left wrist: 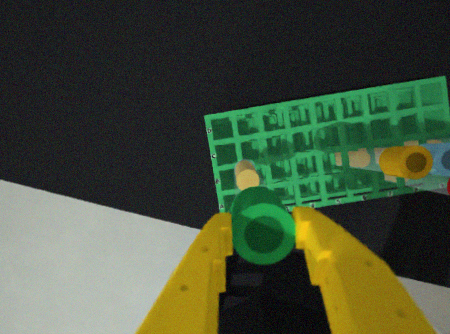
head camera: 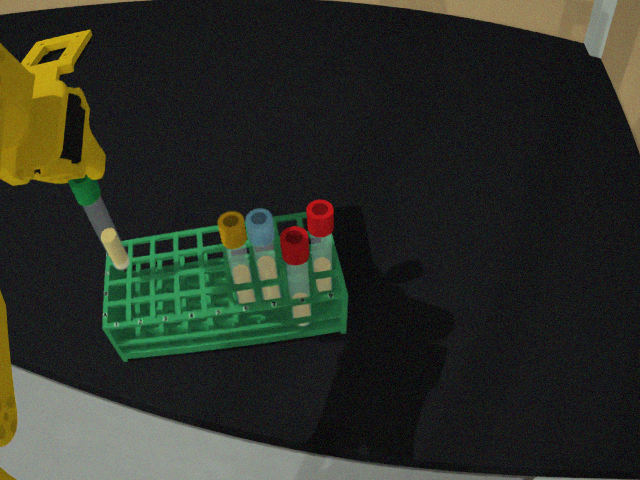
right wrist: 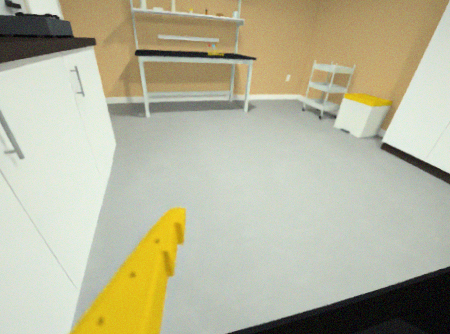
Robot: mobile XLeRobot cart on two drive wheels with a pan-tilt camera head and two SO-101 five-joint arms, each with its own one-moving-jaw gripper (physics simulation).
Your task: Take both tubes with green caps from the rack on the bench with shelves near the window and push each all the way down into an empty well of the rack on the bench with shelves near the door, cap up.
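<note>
My left gripper (head camera: 78, 177) (left wrist: 263, 227) is shut on the cap of a green-capped tube (head camera: 100, 217) (left wrist: 247, 179). The cap faces up, and the tube's pale lower end is above the left end of the green rack (head camera: 338, 295) (left wrist: 436, 93), where it is drawn across the openings near columns 1 and 2. The exact well below it cannot be told. Wells in the rack's left part are empty. My right gripper (right wrist: 176, 220) is fully open, with one notched jaw in view, over the floor and away from the rack.
The rack's right part holds tubes with an orange cap (head camera: 231, 229) (left wrist: 406, 161), a blue cap (head camera: 259, 227) and two red caps (head camera: 294, 245) (head camera: 320, 218). In the right wrist view, a far bench (right wrist: 195, 56) carries a small yellow rack (right wrist: 216, 53); white cabinets (right wrist: 45, 125) stand at the left.
</note>
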